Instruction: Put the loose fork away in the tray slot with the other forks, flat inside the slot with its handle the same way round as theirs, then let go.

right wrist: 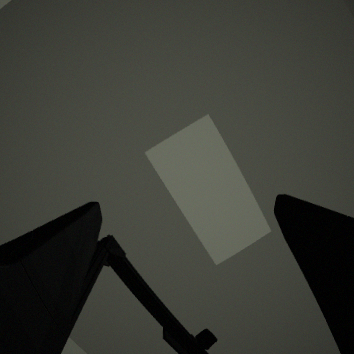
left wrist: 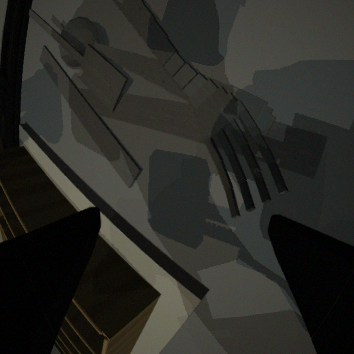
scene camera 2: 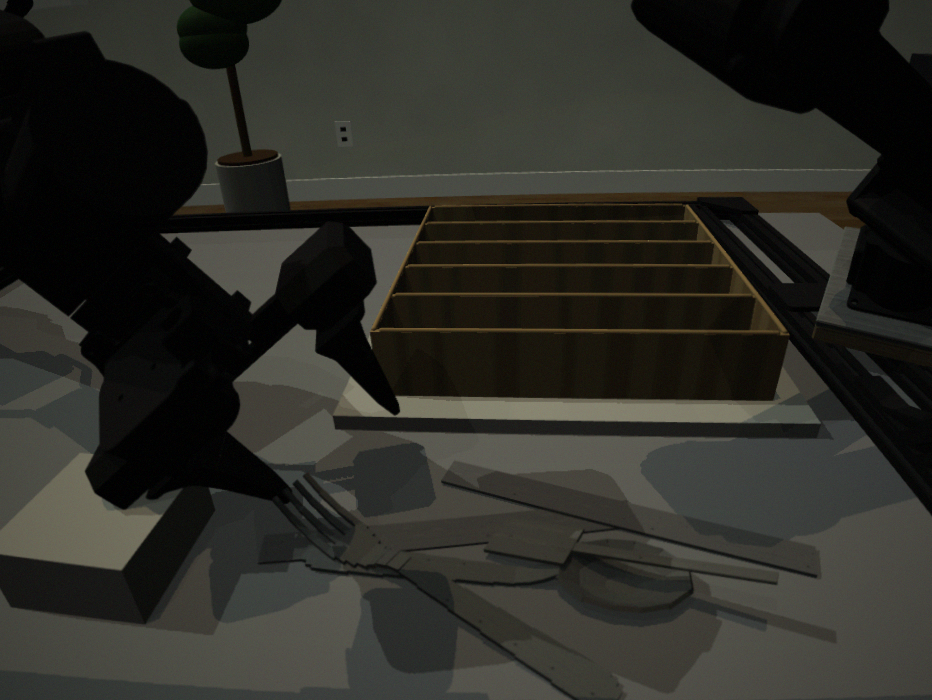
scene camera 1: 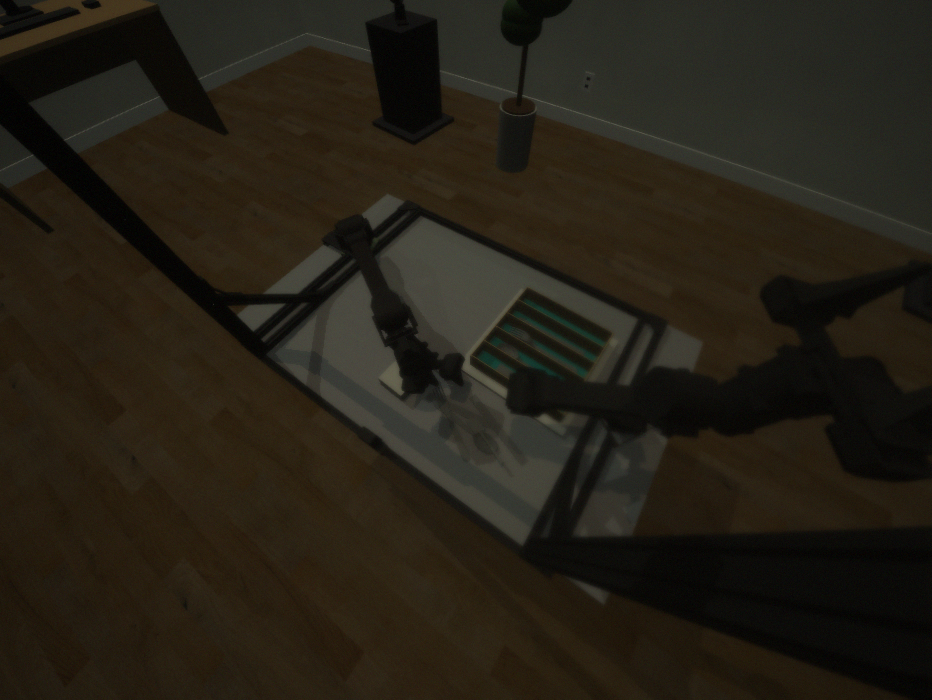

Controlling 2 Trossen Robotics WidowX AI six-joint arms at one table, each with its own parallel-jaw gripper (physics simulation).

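Note:
The loose fork (scene camera 2: 370, 548) (left wrist: 202, 87) lies among other cutlery on the table. In scene camera 2 its tines point up-left and its handle runs to the lower right. My left gripper (scene camera 1: 440, 382) (scene camera 2: 341, 453) (left wrist: 186, 220) is open and empty; its lower finger appears close to the tine tips, and in the left wrist view the tines point toward the gap between the fingers. The wooden tray (scene camera 1: 489, 371) (scene camera 2: 572, 365) (left wrist: 117, 285) has several parallel slots. Scene camera 1 shows faint grey pieces in some slots; which are forks is unclear. My right gripper (right wrist: 189, 207) is open and empty, pointing upward, far from the fork.
A pale block (scene camera 2: 75, 519) stands beside the left gripper. A spoon (scene camera 2: 621, 583) and a long flat bar (scene camera 2: 640, 519) lie right of the fork in scene camera 2. The tray stands on a pale board (scene camera 2: 572, 412). The right arm hangs over the tray's near right corner in scene camera 1.

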